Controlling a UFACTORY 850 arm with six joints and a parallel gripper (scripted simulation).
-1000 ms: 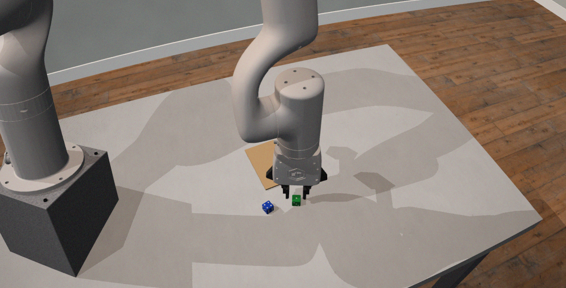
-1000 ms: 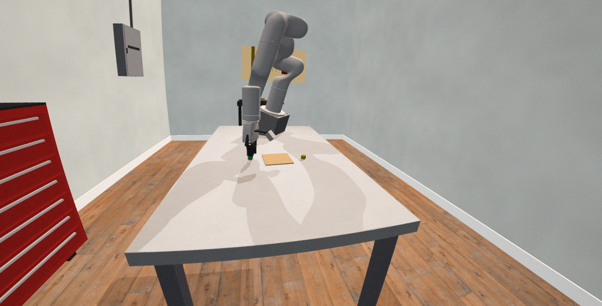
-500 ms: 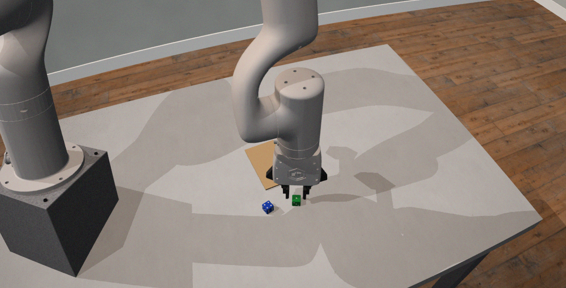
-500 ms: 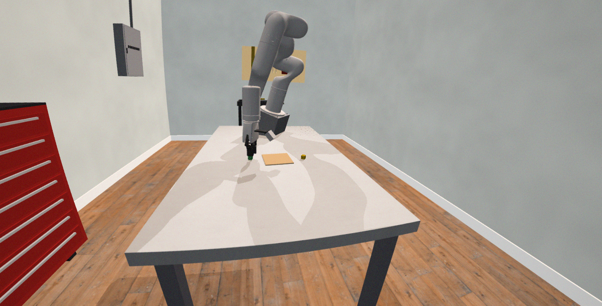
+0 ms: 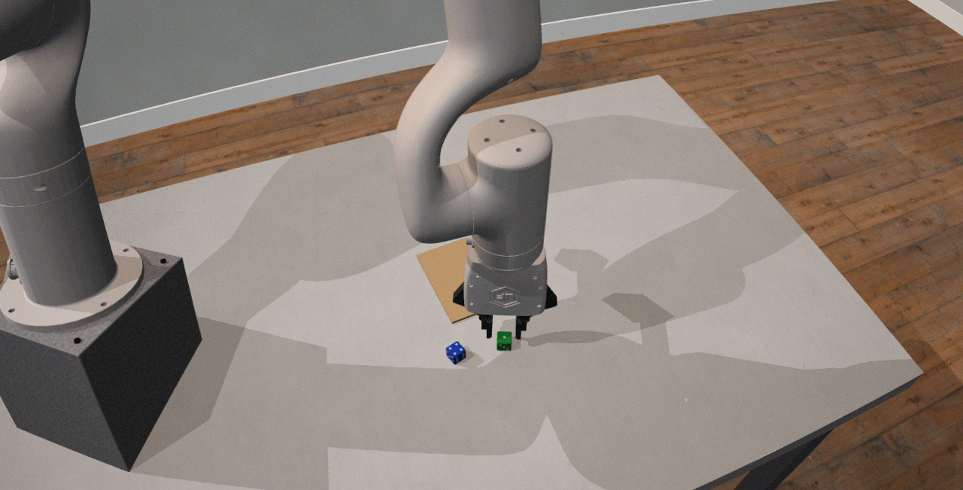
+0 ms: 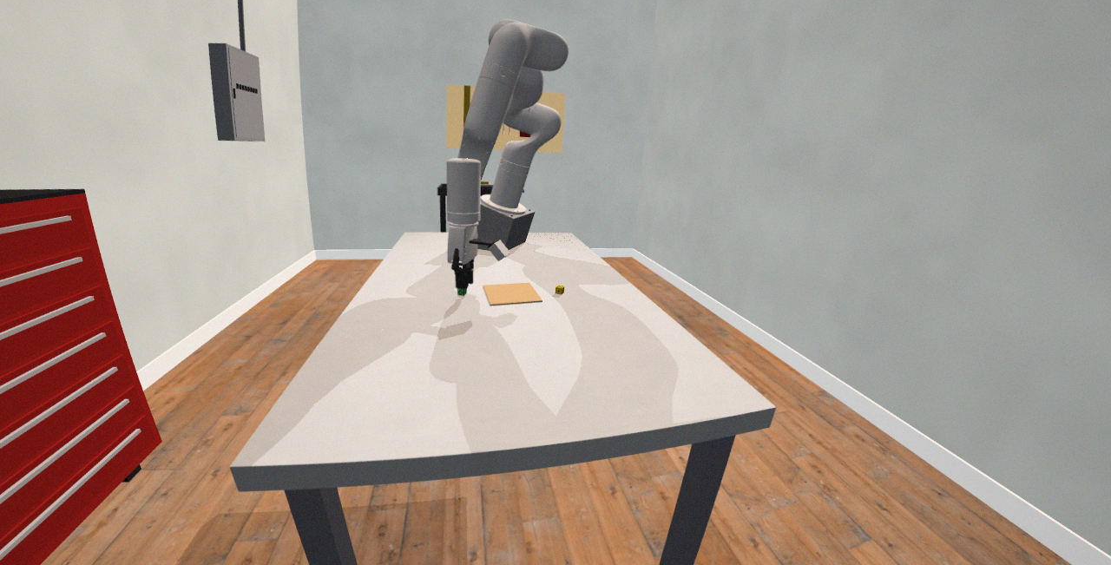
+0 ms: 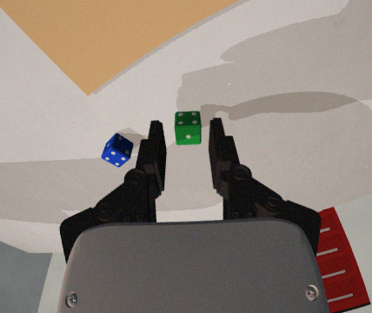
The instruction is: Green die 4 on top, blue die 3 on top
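The green die is 1 cm to the right of my hand and 4 cm below it. The rest, counted from my hand: blue die: 7 cm behind, 1 cm to the right, 4 cm below; tan mat: 1 cm behind, 13 cm to the left, 4 cm below; yellow die: 2 cm behind, 26 cm to the left, 4 cm below.
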